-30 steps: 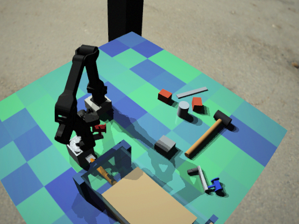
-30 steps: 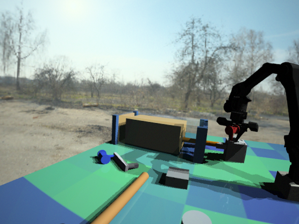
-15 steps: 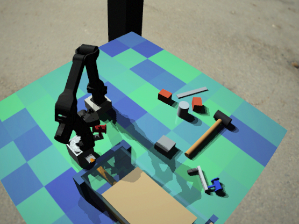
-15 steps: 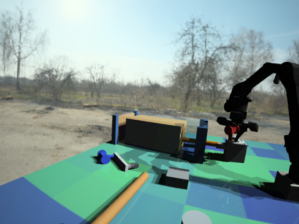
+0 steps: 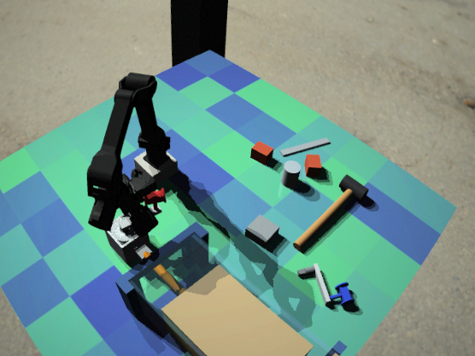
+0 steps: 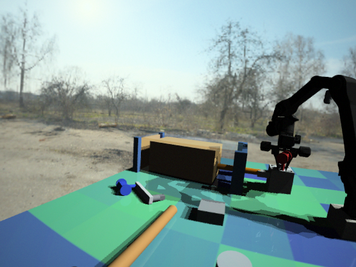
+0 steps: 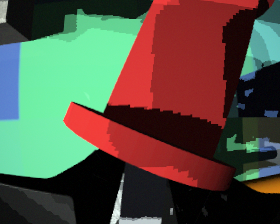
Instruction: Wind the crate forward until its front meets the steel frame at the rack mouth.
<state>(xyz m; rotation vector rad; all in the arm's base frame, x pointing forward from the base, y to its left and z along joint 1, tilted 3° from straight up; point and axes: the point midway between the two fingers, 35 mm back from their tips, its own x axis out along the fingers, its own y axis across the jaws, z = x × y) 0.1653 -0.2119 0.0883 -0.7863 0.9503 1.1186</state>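
Right now my gripper tip is 5 cm below the red knob, 3 cm to the right of it and 1 cm short of it. The rest, counted from my gripper tip: grey winch: 7 cm to the right, 7 cm below, 3 cm behind; then red-knobbed crank: 2 cm above, 1 cm to the right; then blue frame: 14 cm ahead, 8 cm to the right, 1 cm above.
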